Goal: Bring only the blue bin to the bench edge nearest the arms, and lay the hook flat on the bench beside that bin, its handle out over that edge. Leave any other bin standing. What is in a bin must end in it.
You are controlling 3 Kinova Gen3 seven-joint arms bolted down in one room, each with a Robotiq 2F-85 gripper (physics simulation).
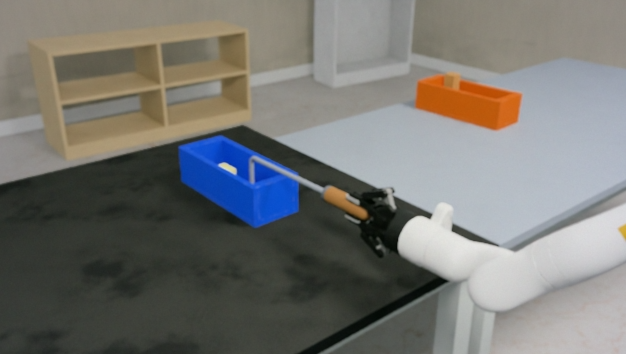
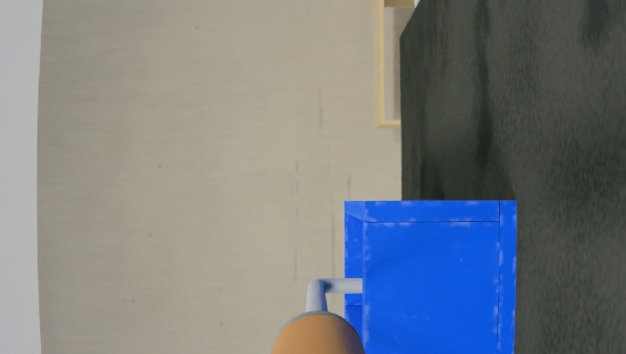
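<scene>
The blue bin (image 1: 220,187) (image 2: 435,280) stands upright on the black bench (image 1: 150,250) (image 2: 570,150), back from the front edge. A pale yellow block (image 1: 227,168) lies in it. My arm2 gripper (image 1: 353,207) is shut on the hook's orange-brown handle (image 1: 334,195) (image 2: 318,337). The hook's grey rod (image 1: 287,172) (image 2: 316,297) reaches over the bin's near end wall, and its bent end goes down inside the bin; the tip is hidden. The fingers of arm1 and arm3 do not show.
An orange bin (image 1: 460,107) with a wooden block (image 1: 452,81) stands on the pale blue-grey bench (image 1: 375,150) at the right. A wooden shelf (image 1: 145,35) (image 2: 380,65) and a grey cabinet (image 1: 324,50) stand behind the benches. Arm2's white links (image 1: 430,247) cross the black bench's right corner.
</scene>
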